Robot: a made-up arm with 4 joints.
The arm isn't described. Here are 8 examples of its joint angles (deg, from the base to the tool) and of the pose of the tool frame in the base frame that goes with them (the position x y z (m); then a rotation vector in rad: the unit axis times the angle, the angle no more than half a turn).
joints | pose
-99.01 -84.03 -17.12 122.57 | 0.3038 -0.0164 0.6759 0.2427 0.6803 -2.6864
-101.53 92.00 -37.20 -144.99 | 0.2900 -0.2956 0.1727 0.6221 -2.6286 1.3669
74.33 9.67 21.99 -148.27 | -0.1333 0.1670 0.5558 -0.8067 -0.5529 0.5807
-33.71 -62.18 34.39 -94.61 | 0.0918 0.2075 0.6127 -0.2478 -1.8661 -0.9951
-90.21 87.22 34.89 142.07 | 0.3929 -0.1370 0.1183 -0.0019 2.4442 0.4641
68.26 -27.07 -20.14 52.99 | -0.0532 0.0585 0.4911 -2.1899 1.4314 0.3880
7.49 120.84 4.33 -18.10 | 0.0672 0.1187 0.2729 -0.4947 -0.1026 -0.5003
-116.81 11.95 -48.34 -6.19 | 0.3521 -0.2891 0.4318 2.1825 1.1286 1.1178
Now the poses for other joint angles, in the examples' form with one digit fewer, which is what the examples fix.
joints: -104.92 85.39 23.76 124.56
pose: 0.342 -0.186 0.121 0.410 2.620 0.664
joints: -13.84 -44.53 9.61 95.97
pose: 0.262 0.110 0.596 -1.182 1.414 -0.892
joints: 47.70 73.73 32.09 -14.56
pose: 0.009 0.080 0.340 0.485 -0.333 0.054
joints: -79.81 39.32 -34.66 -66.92
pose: 0.447 -0.176 0.448 -1.608 -0.254 -2.408
